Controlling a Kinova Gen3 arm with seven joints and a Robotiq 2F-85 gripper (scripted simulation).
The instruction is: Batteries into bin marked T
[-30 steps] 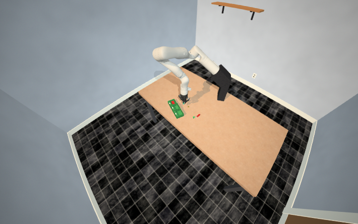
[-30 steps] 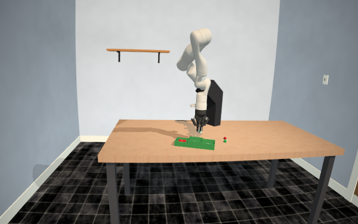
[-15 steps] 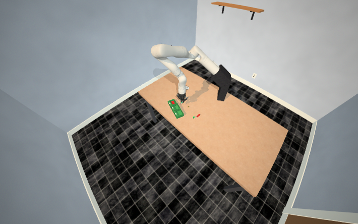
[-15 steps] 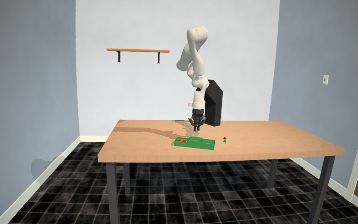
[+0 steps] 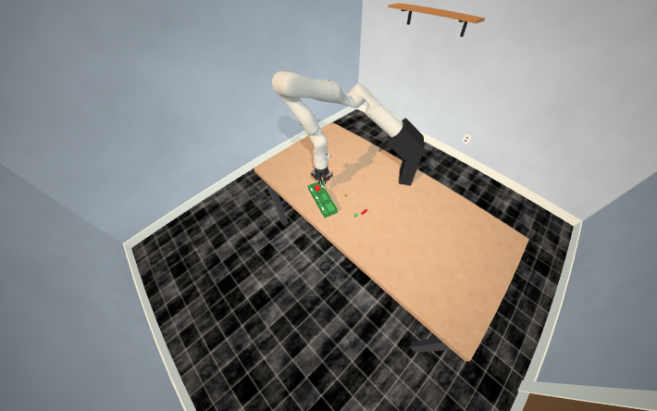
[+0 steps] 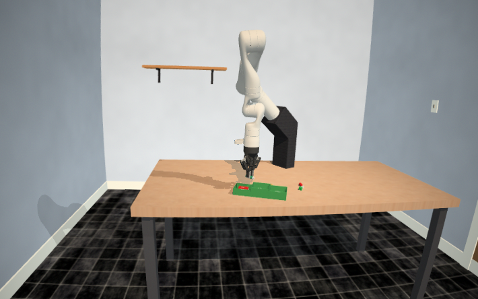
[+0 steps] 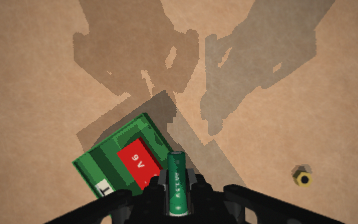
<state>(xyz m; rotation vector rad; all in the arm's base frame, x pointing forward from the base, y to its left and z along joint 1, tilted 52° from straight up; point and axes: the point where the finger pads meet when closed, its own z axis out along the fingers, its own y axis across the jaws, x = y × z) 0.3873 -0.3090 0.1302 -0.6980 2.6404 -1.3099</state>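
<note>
My hand is 7 cm above the red 9 V battery, 3 cm to the left of it and 2 cm short of it. From my hand the other things lie so: joined green bins (7 cm ahead, 6 cm below, 3 cm to the left); small yellow nut (14 cm to the left, 8 cm below, 3 cm behind); green cylindrical battery (2 cm below).
</note>
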